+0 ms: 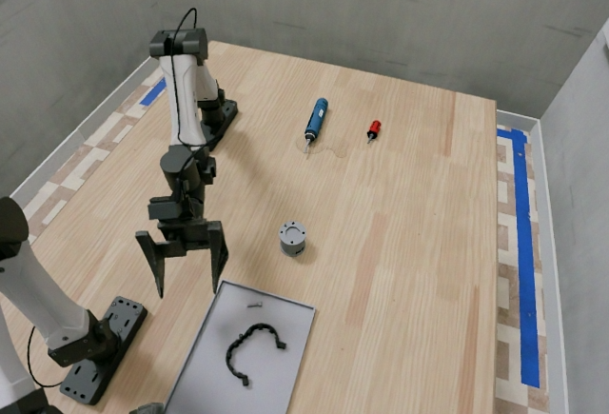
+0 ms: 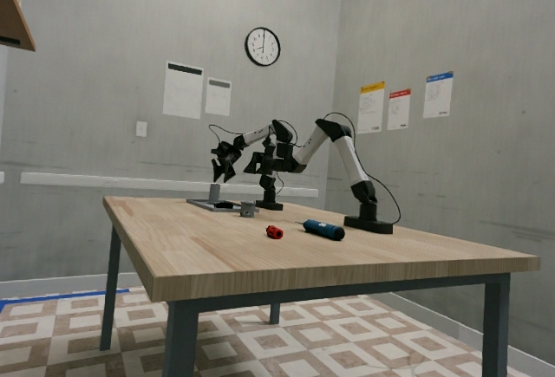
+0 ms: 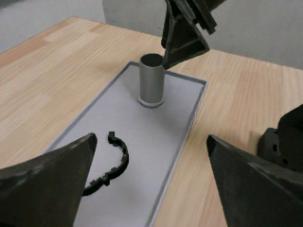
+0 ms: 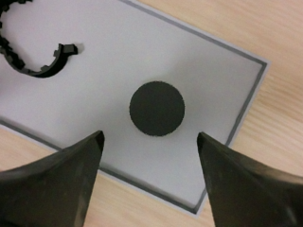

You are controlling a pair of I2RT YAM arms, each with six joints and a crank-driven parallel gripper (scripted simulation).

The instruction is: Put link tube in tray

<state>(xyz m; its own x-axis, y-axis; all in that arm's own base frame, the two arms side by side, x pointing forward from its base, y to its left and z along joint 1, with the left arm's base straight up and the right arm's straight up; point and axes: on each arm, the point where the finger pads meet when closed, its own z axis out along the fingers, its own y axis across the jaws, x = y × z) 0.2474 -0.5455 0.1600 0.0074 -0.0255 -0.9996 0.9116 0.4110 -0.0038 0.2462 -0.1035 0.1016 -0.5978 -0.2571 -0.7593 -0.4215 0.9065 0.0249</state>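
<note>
Now: right hand 7 cm above the grey link tube, 2 cm short of it and 1 cm to the right of it. Round my right hand: shallow grey tray (12 cm below, 11 cm to the left, 4 cm ahead); then small screw (29 cm to the left, 12 cm below, 4 cm ahead); then grey joint module (45 cm to the left, 9 cm below, 8 cm ahead).
</note>
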